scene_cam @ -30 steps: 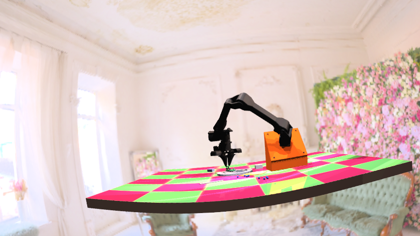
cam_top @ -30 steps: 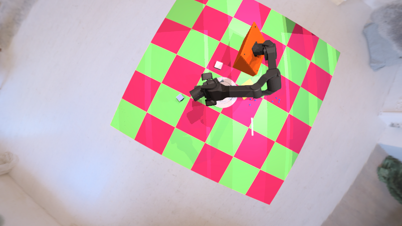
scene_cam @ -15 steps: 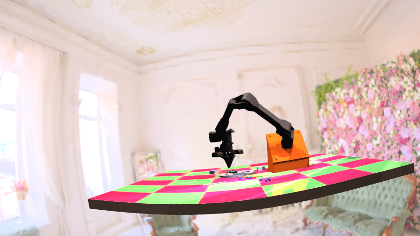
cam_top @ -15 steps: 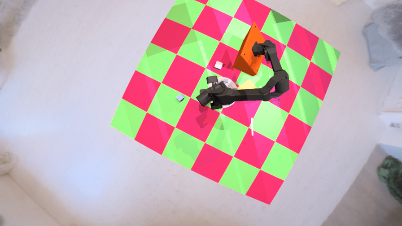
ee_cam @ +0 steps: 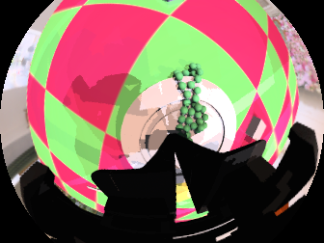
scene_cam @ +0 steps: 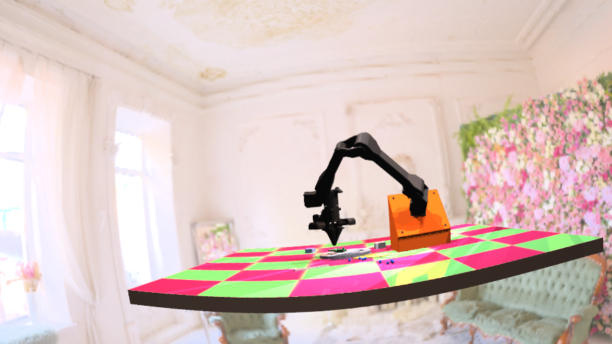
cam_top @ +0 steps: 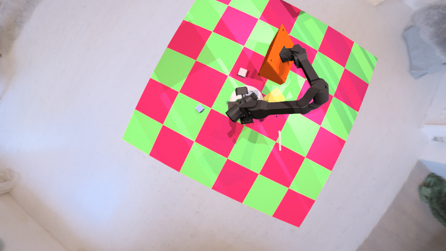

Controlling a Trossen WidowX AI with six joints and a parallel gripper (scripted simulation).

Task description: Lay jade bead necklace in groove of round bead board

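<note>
Now: the round bead board 40 mm behind my gripper tip, 10 mm to the left of it and 30 mm below it. Round my gripper tip: pale blue cube: 130 mm ahead, 200 mm to the right, 30 mm below; white cube: 180 mm behind, 100 mm to the right, 30 mm below; yellow patch: 150 mm behind, 140 mm to the left, 40 mm below.
</note>
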